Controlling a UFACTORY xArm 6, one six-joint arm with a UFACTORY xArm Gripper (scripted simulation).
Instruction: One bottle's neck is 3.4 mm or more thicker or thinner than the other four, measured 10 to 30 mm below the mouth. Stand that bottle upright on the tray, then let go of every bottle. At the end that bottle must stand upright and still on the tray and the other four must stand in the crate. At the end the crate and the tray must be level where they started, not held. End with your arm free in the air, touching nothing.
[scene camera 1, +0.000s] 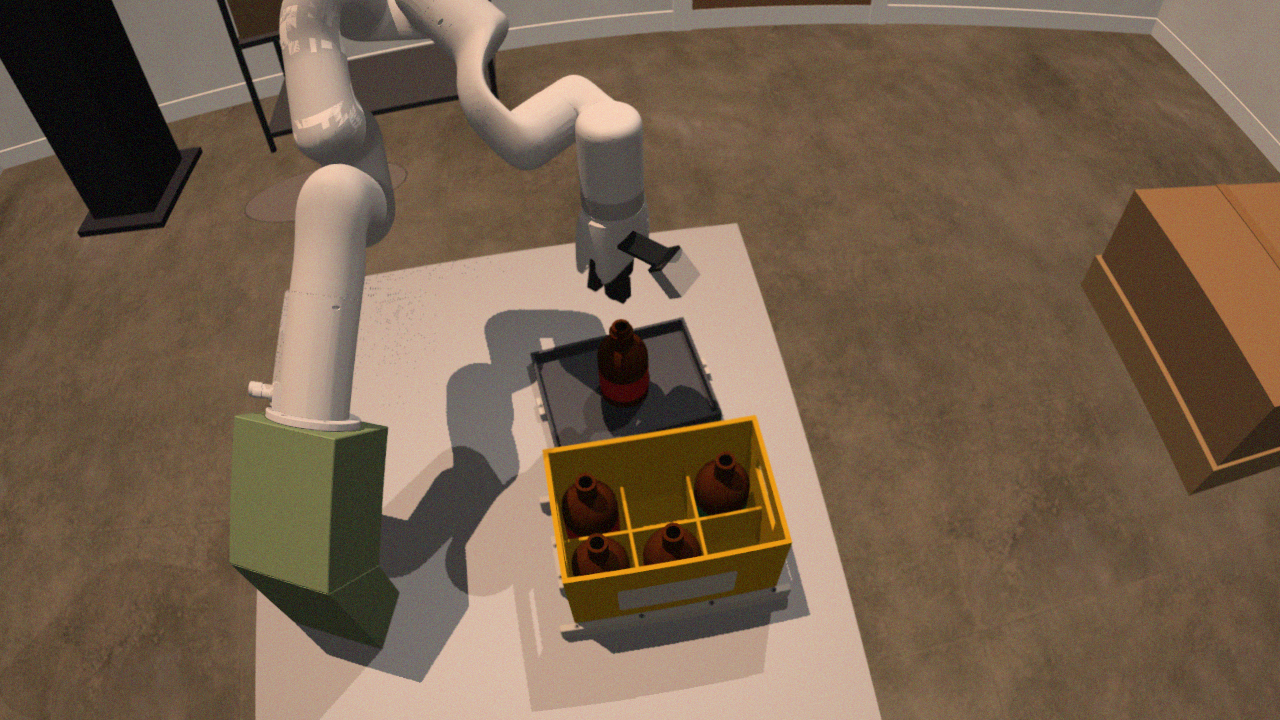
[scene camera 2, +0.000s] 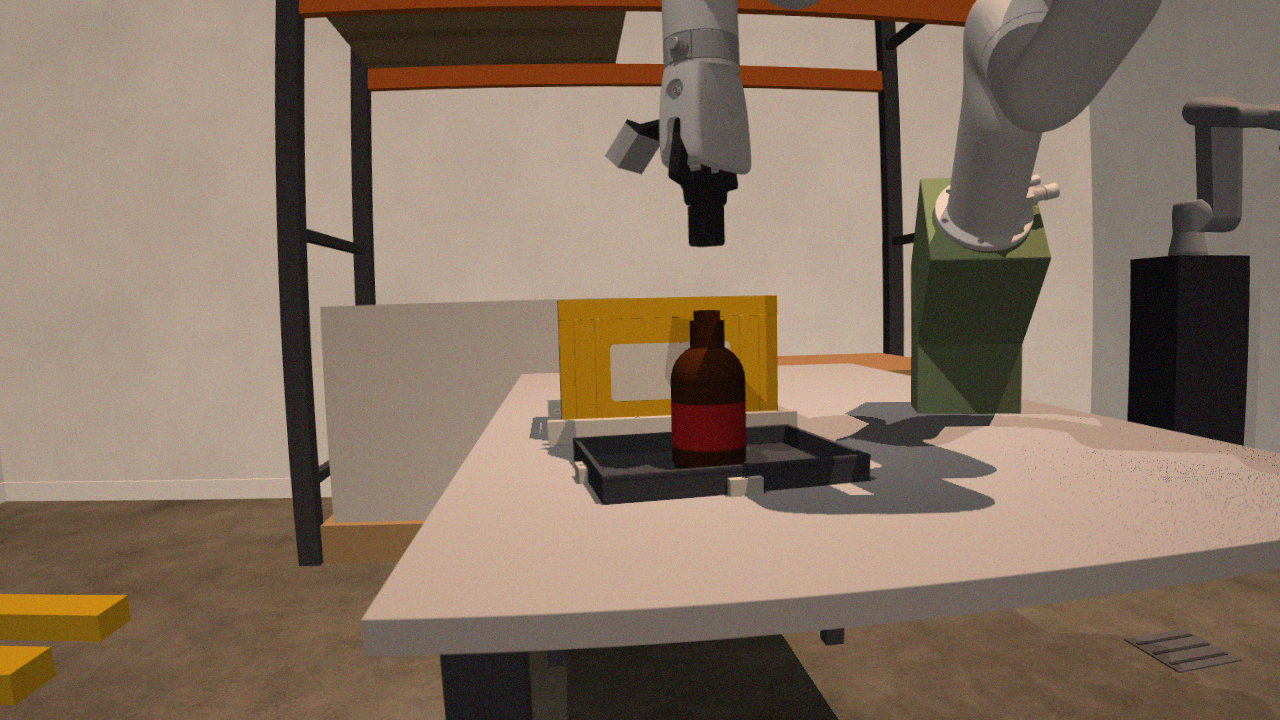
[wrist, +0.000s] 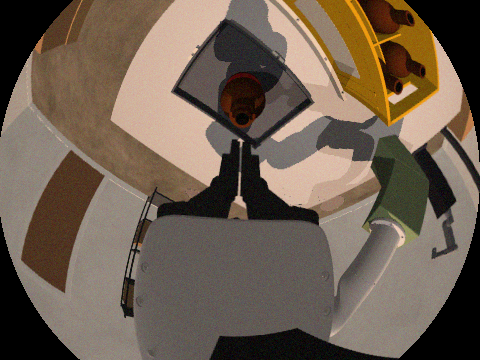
Labels:
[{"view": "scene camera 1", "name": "gripper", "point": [618, 296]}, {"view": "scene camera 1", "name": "yellow crate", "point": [655, 473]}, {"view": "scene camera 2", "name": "gripper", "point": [706, 246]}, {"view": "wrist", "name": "gripper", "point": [240, 152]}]

